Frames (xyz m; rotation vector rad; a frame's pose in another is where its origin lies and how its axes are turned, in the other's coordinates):
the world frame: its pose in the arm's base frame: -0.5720 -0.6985 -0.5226 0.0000 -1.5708 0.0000
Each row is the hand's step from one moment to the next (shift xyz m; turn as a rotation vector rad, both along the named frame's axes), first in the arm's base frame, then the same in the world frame.
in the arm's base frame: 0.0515 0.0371 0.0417 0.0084 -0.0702 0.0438
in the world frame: 0.0417 0.0371 -0.0515 0.0438 -0.0702 -0.0084
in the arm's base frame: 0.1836 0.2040 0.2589 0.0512 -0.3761 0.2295
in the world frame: 0.2589 0.2040 -0.1836 0.2295 -0.3761 -0.0512
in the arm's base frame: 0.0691 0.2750 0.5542 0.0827 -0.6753 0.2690
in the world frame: 0.5542 0.2750 -0.0691 0.2690 -0.6753 -0.0827
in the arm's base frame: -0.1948 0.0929 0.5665 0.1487 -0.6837 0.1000
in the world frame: 0.5665 0.0929 0.1948 0.1000 -0.6837 -0.1487
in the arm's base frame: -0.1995 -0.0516 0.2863 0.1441 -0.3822 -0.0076
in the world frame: 0.2863 -0.0516 0.1995 -0.0076 -0.3822 -0.1441
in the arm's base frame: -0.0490 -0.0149 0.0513 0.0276 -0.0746 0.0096
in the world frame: 0.0513 -0.0149 0.0490 0.0096 -0.0746 -0.0276
